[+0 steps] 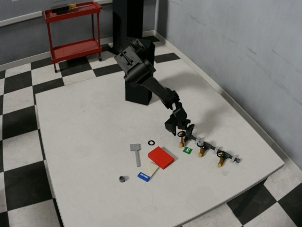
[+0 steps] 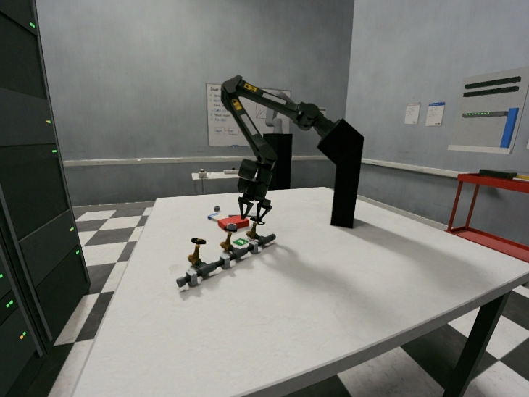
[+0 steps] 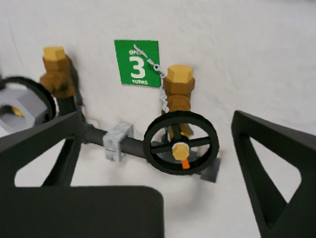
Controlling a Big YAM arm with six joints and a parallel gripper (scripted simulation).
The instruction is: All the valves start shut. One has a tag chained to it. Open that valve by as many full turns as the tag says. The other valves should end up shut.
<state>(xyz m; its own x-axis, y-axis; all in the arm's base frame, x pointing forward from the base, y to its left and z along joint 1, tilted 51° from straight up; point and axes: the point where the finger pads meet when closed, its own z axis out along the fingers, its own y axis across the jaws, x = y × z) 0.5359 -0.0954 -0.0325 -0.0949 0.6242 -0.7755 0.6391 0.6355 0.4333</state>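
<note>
Now: hand 50 mm short of the green tag, 10 mm to the left of it and 80 mm above it. Also, from my hand: grey t-shaped tool (140 mm behind, 220 mm to the right, 80 mm below); card (270 mm to the right, 80 mm below); red box (20 mm behind, 150 mm to the right, 70 mm below).
</note>
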